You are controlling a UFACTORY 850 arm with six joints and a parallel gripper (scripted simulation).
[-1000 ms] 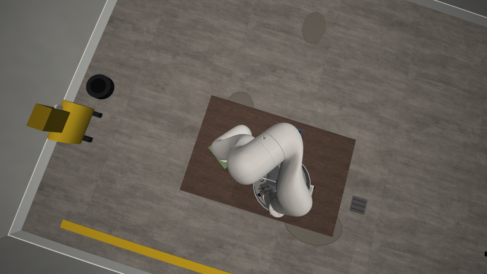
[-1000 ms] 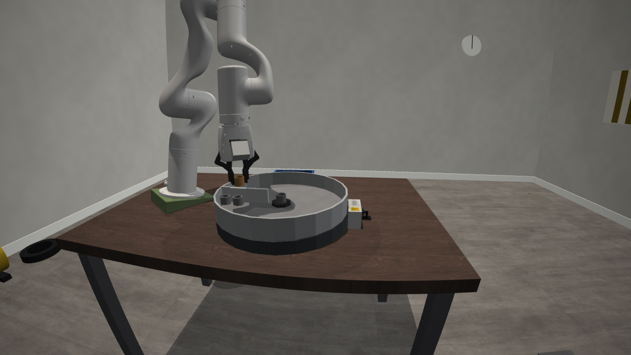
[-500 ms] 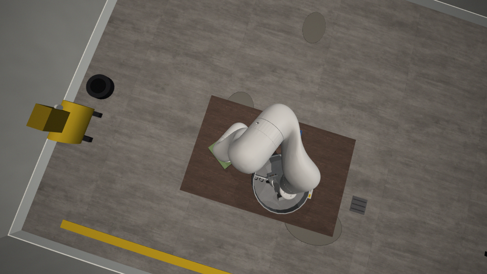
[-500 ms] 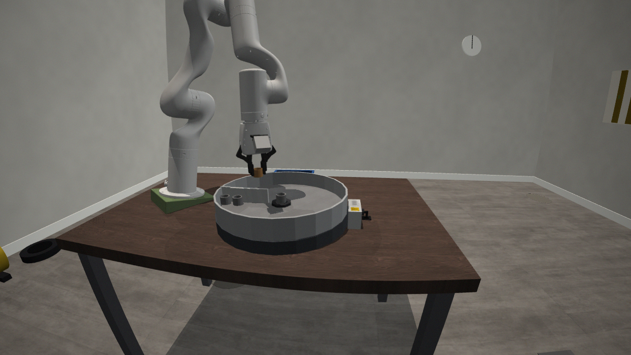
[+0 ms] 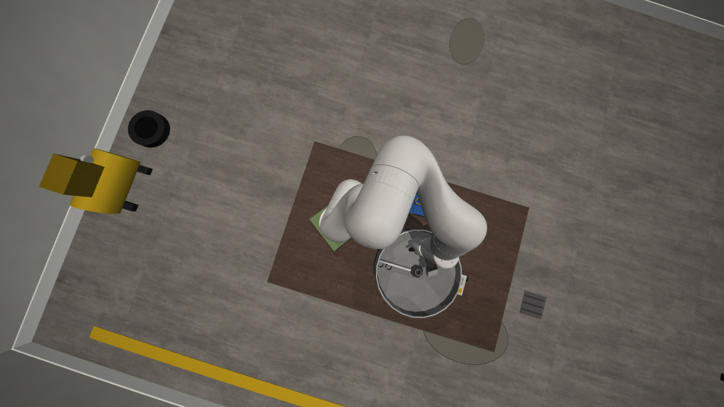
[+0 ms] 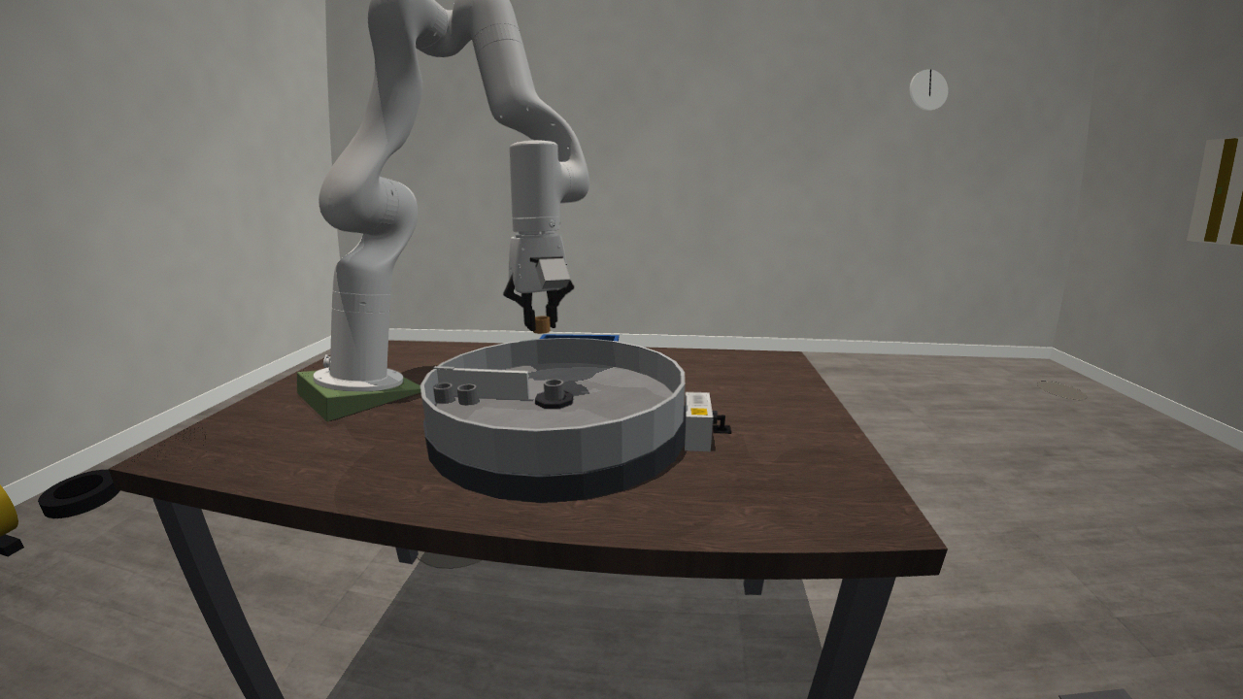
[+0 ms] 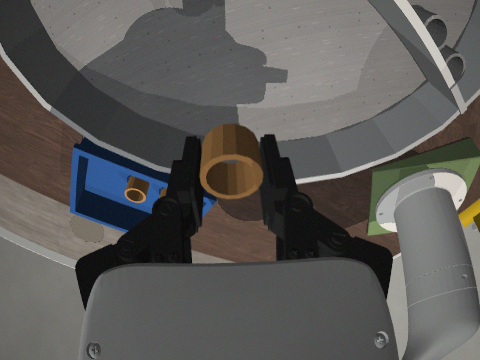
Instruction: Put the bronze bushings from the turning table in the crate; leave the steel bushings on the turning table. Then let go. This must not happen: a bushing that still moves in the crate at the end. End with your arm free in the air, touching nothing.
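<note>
The blue crate lies 60 mm ahead of my hand, 210 mm to the left of it and 140 mm below it. From my hand the other things lie so: grey turning table 30 mm ahead, 140 mm to the right, 110 mm below.
</note>
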